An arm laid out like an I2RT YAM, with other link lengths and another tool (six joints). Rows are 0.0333 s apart.
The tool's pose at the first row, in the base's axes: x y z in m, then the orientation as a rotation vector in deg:
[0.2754, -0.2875, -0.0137, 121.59, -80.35, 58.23]
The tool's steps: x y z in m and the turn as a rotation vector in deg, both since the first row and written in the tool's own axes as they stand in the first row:
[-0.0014, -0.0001, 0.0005, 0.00, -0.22, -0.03]
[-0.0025, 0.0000, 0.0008, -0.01, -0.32, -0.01]
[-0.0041, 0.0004, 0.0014, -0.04, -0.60, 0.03]
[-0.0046, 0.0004, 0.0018, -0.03, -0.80, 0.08]
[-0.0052, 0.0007, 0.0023, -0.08, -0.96, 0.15]
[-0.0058, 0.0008, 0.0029, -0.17, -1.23, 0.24]
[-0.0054, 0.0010, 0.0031, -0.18, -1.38, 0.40]
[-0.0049, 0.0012, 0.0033, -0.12, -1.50, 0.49]
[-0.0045, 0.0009, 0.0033, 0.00, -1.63, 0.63]
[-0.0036, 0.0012, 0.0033, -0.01, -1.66, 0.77]
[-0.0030, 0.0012, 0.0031, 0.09, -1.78, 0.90]
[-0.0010, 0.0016, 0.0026, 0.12, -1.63, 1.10]
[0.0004, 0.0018, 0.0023, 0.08, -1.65, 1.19]
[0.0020, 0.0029, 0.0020, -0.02, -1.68, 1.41]
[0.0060, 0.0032, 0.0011, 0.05, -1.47, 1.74]
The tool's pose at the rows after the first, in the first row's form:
[0.2753, -0.2869, -0.0151, 121.78, -80.42, 58.02]
[0.2751, -0.2865, -0.0161, 121.84, -80.49, 57.92]
[0.2746, -0.2861, -0.0177, 122.02, -80.68, 57.65]
[0.2746, -0.2860, -0.0184, 122.16, -80.83, 57.49]
[0.2744, -0.2861, -0.0192, 122.22, -81.00, 57.32]
[0.2743, -0.2862, -0.0200, 122.32, -81.25, 57.02]
[0.2743, -0.2867, -0.0199, 122.35, -81.51, 56.93]
[0.2743, -0.2872, -0.0196, 122.45, -81.66, 56.91]
[0.2747, -0.2873, -0.0193, 122.57, -81.87, 56.95]
[0.2746, -0.2880, -0.0186, 122.51, -82.05, 56.97]
[0.2747, -0.2882, -0.0181, 122.61, -82.24, 56.99]
[0.2746, -0.2893, -0.0163, 122.42, -82.41, 57.24]
[0.2747, -0.2900, -0.0150, 122.36, -82.53, 57.21]
[0.2739, -0.2913, -0.0137, 122.20, -82.83, 57.18]
[0.2743, -0.2933, -0.0101, 121.92, -83.12, 57.56]

